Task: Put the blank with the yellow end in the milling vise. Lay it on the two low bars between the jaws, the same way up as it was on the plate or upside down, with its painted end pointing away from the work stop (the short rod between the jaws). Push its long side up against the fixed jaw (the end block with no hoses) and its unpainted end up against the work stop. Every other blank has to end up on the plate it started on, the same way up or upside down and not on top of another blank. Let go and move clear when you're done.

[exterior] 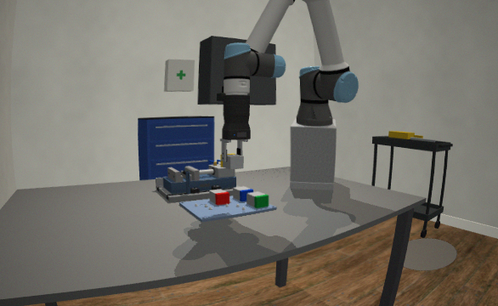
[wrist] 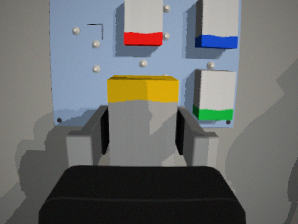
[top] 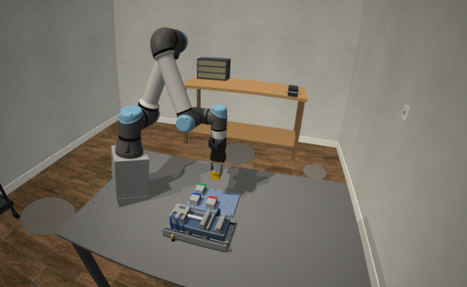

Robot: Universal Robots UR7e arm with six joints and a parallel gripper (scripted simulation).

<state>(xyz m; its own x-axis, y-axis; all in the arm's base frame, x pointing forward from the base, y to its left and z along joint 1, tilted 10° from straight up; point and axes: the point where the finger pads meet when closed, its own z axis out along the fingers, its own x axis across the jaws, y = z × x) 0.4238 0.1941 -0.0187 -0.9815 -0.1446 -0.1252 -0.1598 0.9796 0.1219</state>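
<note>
Now: the work stop 10 cm ahead of my hand, 21 cm to the right of it and 9 cm below it. Also, from my hand: green-ended blank: 9 cm behind, 2 cm to the right, 15 cm below; red-ended blank: 1 cm ahead, 9 cm to the right, 15 cm below; yellow-ended blank: 2 cm below.
</note>
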